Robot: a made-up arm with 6 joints. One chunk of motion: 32 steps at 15 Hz.
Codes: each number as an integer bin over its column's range. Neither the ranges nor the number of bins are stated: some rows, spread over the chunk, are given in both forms.
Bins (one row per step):
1: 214 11 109 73 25 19
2: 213 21 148 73 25 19
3: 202 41 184 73 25 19
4: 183 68 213 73 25 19
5: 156 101 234 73 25 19
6: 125 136 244 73 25 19
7: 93 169 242 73 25 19
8: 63 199 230 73 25 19
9: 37 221 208 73 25 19
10: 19 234 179 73 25 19
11: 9 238 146 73 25 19
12: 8 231 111 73 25 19
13: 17 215 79 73 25 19
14: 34 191 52 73 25 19
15: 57 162 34 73 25 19
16: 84 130 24 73 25 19
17: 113 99 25 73 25 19
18: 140 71 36 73 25 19
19: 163 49 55 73 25 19
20: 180 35 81 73 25 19
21: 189 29 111 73 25 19
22: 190 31 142 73 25 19
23: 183 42 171 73 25 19
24: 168 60 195 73 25 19
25: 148 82 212 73 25 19
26: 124 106 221 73 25 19
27: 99 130 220 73 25 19
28: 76 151 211 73 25 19
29: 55 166 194 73 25 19
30: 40 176 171 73 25 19
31: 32 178 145 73 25 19
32: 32 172 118 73 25 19
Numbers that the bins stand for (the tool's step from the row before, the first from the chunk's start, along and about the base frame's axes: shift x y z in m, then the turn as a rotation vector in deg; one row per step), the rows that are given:
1: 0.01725 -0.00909 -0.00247 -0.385 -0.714 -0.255
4: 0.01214 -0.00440 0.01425 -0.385 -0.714 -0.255
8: -0.00762 0.00639 0.01698 -0.385 -0.714 -0.255
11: -0.01652 0.00960 0.00347 -0.385 -0.714 -0.255
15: -0.00861 0.00334 -0.01453 -0.385 -0.714 -0.255
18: 0.00506 -0.00415 -0.01421 -0.385 -0.714 -0.255
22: 0.01329 -0.00745 0.00283 -0.385 -0.714 -0.255
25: 0.00638 -0.00325 0.01409 -0.385 -0.714 -0.255
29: -0.00894 0.00367 0.01119 -0.385 -0.714 -0.255
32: -0.01273 0.00416 -0.00103 -0.385 -0.714 -0.255
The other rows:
2: 0.01708 -0.00827 0.00380 -0.385 -0.714 -0.255
3: 0.01527 -0.00662 0.00958 -0.385 -0.714 -0.255
5: 0.00769 -0.00168 0.01762 -0.385 -0.714 -0.255
6: 0.00259 0.00120 0.01923 -0.385 -0.714 -0.255
7: -0.00268 0.00392 0.01891 -0.385 -0.714 -0.255
9: -0.01191 0.00820 0.01344 -0.385 -0.714 -0.255
10: -0.01487 0.00927 0.00878 -0.385 -0.714 -0.255
12: -0.01668 0.00902 -0.00215 -0.385 -0.714 -0.255
13: -0.01520 0.00771 -0.00730 -0.385 -0.714 -0.255
14: -0.01240 0.00573 -0.01164 -0.385 -0.714 -0.255
16: -0.00416 0.00071 -0.01614 -0.385 -0.714 -0.255
17: 0.00061 -0.00185 -0.01598 -0.385 -0.714 -0.255
19: 0.00885 -0.00596 -0.01116 -0.385 -0.714 -0.255
20: 0.01165 -0.00712 -0.00698 -0.385 -0.714 -0.255
21: 0.01313 -0.00761 -0.00215 -0.385 -0.714 -0.255
23: 0.01214 -0.00654 0.00749 -0.385 -0.714 -0.255
24: 0.00967 -0.00506 0.01135 -0.385 -0.714 -0.255
26: 0.00242 -0.00127 0.01553 -0.385 -0.714 -0.255
27: -0.00169 0.00071 0.01537 -0.385 -0.714 -0.255
28: -0.00548 0.00244 0.01393 -0.385 -0.714 -0.255
30: -0.01141 0.00449 0.00749 -0.385 -0.714 -0.255
31: -0.01273 0.00466 0.00331 -0.385 -0.714 -0.255

